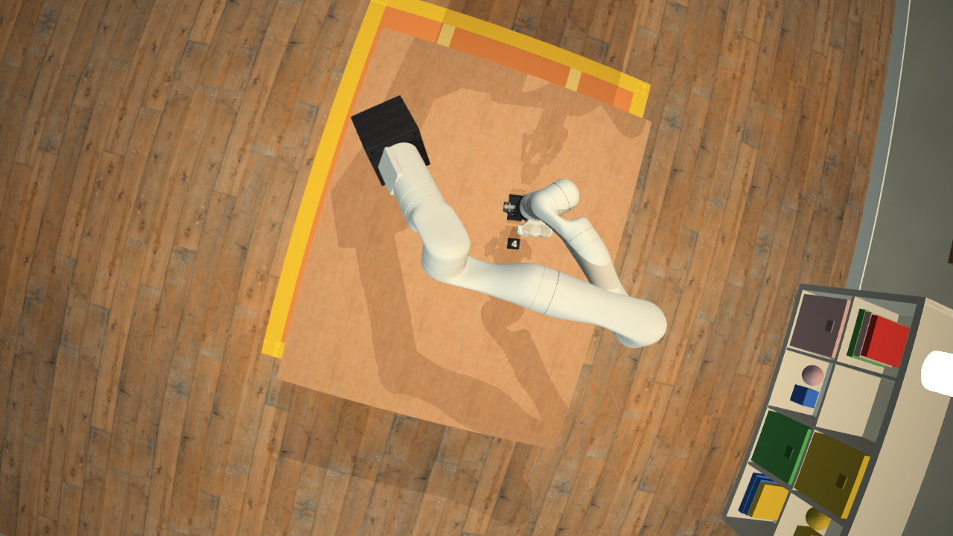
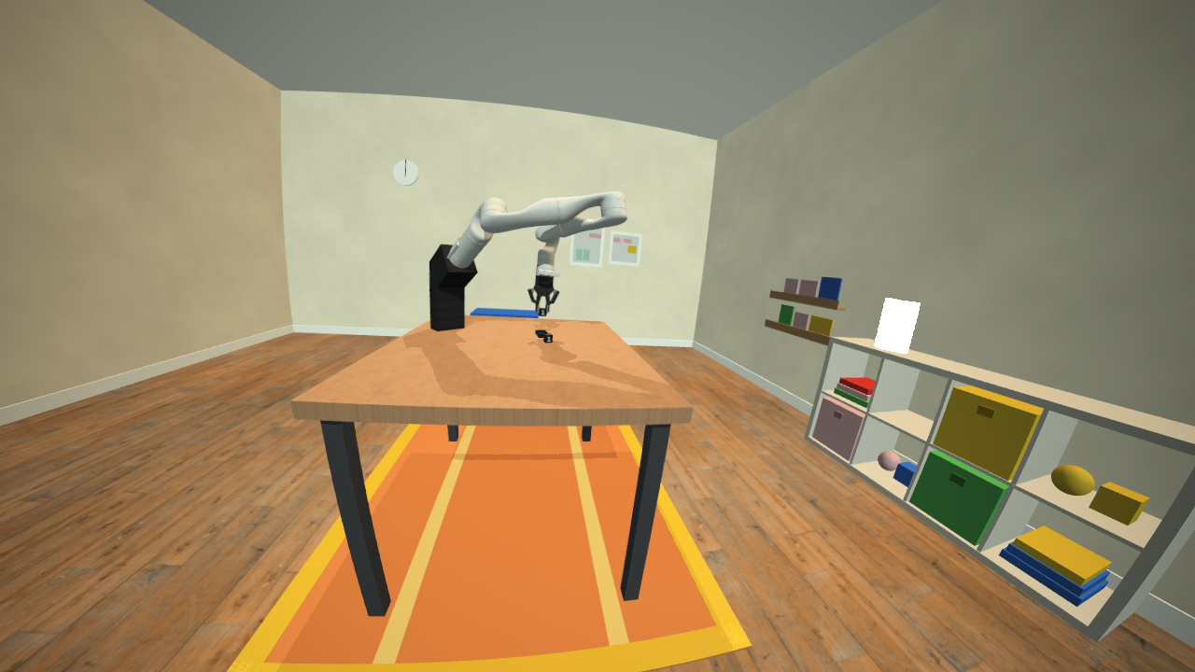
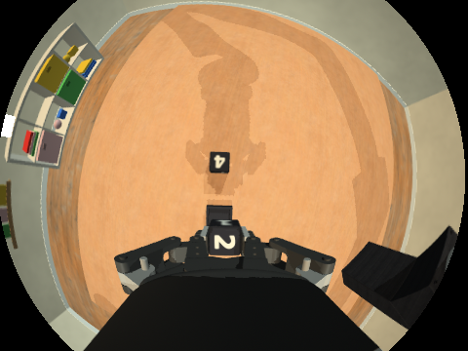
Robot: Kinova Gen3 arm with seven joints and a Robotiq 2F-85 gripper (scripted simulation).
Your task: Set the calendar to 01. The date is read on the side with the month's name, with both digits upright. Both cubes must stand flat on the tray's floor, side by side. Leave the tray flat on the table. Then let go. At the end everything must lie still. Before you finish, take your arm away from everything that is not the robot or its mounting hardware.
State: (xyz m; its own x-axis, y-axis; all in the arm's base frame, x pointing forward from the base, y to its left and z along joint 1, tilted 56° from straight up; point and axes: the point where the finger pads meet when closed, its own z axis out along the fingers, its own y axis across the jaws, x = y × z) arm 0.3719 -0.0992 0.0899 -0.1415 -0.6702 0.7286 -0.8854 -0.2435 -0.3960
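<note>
Right now my hand is 10 mm short of the black calendar tray, 20 mm to the right of it and 110 mm above it. Also, from my hand: black digit cube (10 mm below).
</note>
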